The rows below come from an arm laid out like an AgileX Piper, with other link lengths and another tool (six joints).
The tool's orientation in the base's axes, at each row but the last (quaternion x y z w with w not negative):
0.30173, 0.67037, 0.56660, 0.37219
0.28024, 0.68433, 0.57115, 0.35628
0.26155, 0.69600, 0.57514, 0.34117
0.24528, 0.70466, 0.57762, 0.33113
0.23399, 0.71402, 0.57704, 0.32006
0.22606, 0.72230, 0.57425, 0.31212
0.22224, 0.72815, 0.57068, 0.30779
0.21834, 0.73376, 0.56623, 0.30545
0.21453, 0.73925, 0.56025, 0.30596
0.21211, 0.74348, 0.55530, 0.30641
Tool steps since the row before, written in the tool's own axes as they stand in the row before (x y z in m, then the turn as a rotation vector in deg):
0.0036, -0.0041, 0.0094, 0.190, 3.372, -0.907
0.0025, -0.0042, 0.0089, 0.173, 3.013, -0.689
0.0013, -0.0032, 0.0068, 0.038, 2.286, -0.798
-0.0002, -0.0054, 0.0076, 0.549, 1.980, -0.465
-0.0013, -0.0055, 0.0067, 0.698, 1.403, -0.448
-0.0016, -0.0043, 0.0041, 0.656, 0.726, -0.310
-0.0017, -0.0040, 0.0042, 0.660, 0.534, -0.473
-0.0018, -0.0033, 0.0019, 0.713, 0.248, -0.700
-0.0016, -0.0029, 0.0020, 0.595, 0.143, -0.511
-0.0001, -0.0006, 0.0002, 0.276, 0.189, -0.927
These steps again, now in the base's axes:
0.0060, 0.0073, -0.0054, -0.924, 0.265, 3.362
0.0058, 0.0064, -0.0054, -0.729, 0.310, 2.993
0.0045, 0.0046, -0.0041, -0.708, -0.007, 2.316
0.0060, 0.0037, -0.0061, -0.784, 0.517, 1.886
0.0060, 0.0024, -0.0060, -0.854, 0.504, 1.294
0.0042, 0.0007, -0.0045, -0.705, 0.409, 0.624
0.0043, 0.0008, -0.0042, -0.817, 0.251, 0.464
0.0027, -0.0007, -0.0031, -1.005, 0.052, 0.216
0.0026, -0.0005, -0.0028, -0.786, 0.077, 0.106
0.0002, -0.0001, -0.0006, -0.845, -0.409, 0.301

